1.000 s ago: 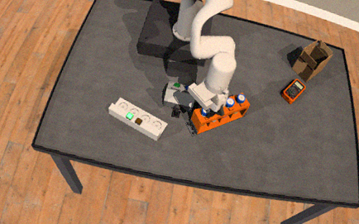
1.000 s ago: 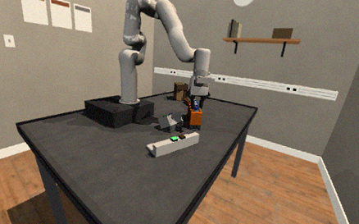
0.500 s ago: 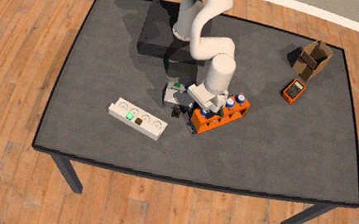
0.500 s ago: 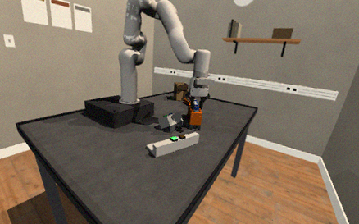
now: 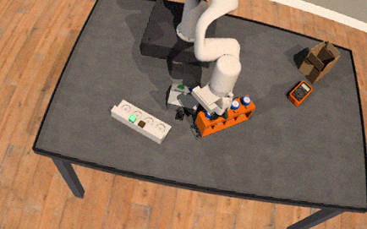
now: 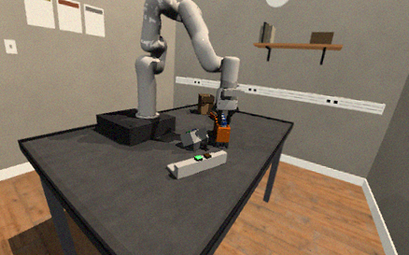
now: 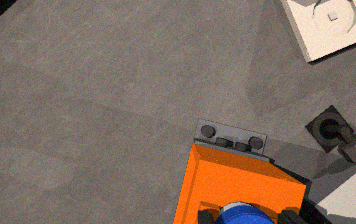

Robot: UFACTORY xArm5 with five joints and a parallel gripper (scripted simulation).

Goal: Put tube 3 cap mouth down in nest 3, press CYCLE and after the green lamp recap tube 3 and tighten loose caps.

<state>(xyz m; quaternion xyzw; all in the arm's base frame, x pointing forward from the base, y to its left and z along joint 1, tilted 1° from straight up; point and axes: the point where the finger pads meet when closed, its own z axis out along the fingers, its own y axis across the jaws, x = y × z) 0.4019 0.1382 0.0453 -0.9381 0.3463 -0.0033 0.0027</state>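
Now: the cap 4 10 mm below my hand. Also, from my hand: cap 3 (40 mm to the left, 30 mm behind, 10 mm below); then cap 2 (80 mm to the left, 60 mm behind, 10 mm below); then blue key (120 mm behind, 80 mm to the right, 60 mm below).
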